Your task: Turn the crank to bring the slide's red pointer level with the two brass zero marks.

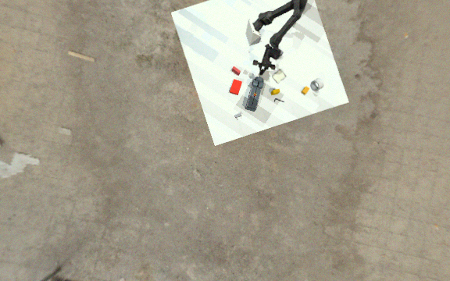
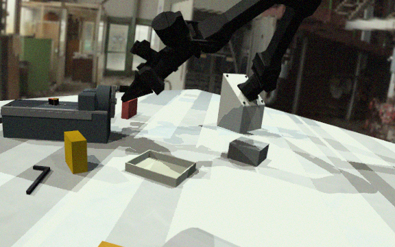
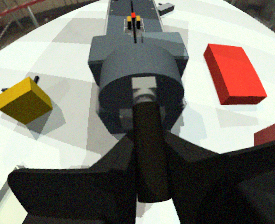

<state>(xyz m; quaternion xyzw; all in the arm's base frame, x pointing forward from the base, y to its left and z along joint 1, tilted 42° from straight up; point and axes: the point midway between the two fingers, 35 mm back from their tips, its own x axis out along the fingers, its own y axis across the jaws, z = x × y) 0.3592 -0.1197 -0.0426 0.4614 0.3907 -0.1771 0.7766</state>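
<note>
The dark crank handle is 1 cm behind my gripper tip, 1 cm to the left of it and 3 cm above it. Also, from my gripper tip: red pointer (13 cm ahead, 12 cm to the right, 1 cm below); then shallow grey tray (5 cm ahead, 19 cm to the left, 9 cm below); then yellow block (17 cm ahead, 8 cm to the left, 6 cm below).
</note>
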